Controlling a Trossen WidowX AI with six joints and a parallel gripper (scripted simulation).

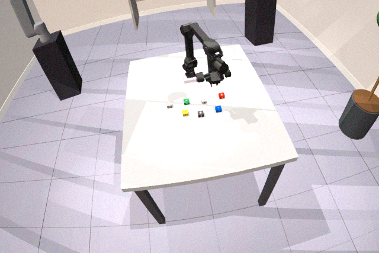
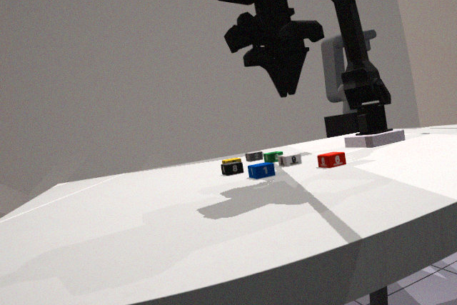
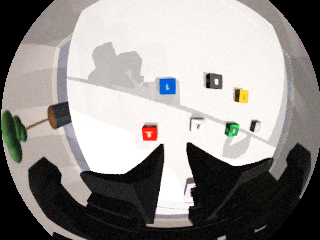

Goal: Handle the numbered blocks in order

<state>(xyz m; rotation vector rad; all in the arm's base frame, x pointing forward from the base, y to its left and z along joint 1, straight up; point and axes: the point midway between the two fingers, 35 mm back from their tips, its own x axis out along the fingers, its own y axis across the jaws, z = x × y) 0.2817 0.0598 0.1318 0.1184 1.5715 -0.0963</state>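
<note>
The red block lies 110 mm below my gripper tip, 60 mm to the left of it and 30 mm behind it. From my gripper tip the other things lie so: black block: 110 mm to the right, 110 mm below, 70 mm ahead; then white-grey block: 110 mm below, 60 mm to the right, 30 mm behind; then blue block: 110 mm below, 70 mm ahead.
</note>
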